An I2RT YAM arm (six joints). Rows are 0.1 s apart.
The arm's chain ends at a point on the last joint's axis. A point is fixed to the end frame.
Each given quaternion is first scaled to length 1.
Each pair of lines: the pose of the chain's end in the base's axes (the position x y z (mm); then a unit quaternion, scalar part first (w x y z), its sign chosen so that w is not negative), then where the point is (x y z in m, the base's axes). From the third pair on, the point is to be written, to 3 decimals.
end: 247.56 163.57 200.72 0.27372 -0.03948 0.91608 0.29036
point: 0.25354 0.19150 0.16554
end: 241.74 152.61 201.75 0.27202 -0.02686 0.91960 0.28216
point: 0.24805 0.18001 0.16622
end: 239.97 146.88 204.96 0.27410 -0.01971 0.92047 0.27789
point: 0.247 0.174 0.169
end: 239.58 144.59 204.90 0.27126 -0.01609 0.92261 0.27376
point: 0.246 0.171 0.169
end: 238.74 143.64 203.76 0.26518 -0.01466 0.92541 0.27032
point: 0.245 0.170 0.168
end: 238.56 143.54 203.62 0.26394 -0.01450 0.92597 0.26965
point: 0.245 0.170 0.167
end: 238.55 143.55 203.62 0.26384 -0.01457 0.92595 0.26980
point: 0.245 0.170 0.167
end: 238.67 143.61 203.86 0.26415 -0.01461 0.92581 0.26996
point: 0.245 0.170 0.168
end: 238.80 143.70 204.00 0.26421 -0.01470 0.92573 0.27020
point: 0.245 0.170 0.168
